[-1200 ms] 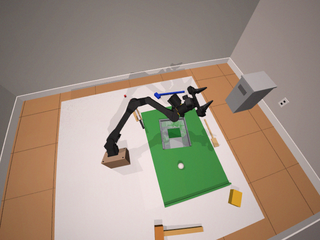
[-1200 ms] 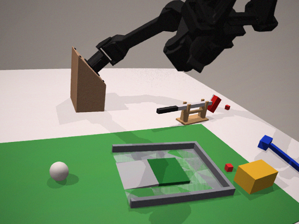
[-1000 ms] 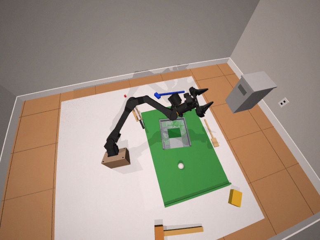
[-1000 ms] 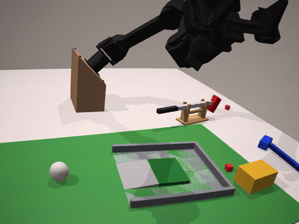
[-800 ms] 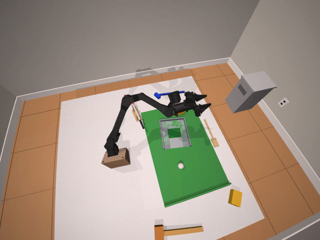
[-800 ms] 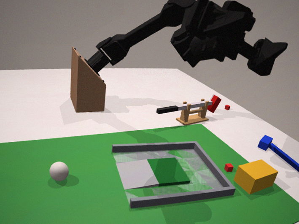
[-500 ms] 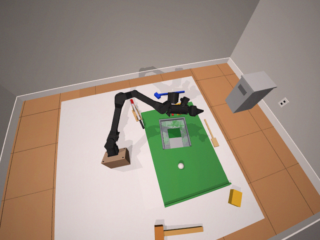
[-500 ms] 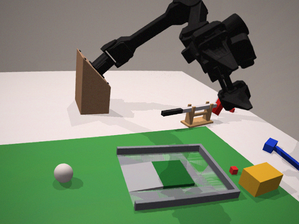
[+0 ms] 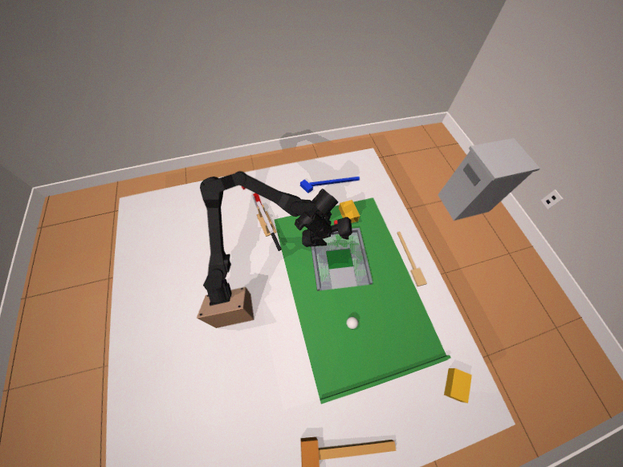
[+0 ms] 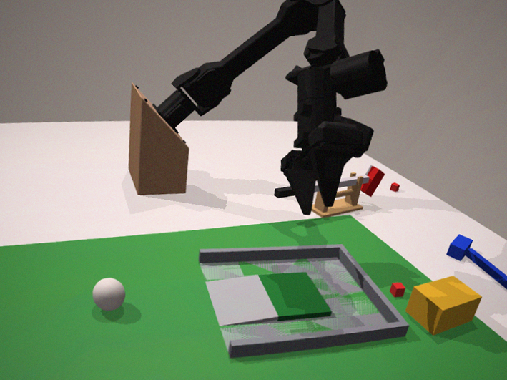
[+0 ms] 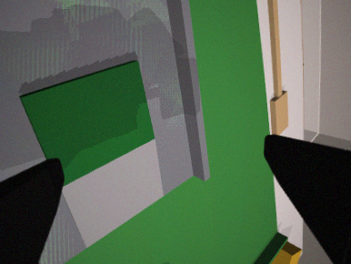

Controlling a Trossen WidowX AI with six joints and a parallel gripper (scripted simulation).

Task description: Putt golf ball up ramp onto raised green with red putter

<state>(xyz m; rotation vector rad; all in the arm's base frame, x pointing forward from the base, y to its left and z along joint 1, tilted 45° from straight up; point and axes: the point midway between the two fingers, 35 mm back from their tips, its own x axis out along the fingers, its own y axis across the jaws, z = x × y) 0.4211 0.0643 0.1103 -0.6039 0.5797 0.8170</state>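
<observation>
Now: the grey three-sided frame 20 mm ahead of my gripper tip and 130 mm below it. Round my gripper tip: blue putter (90 mm ahead, 370 mm to the left, 120 mm below); then white golf ball (10 mm behind, 280 mm to the right, 110 mm below).
</observation>
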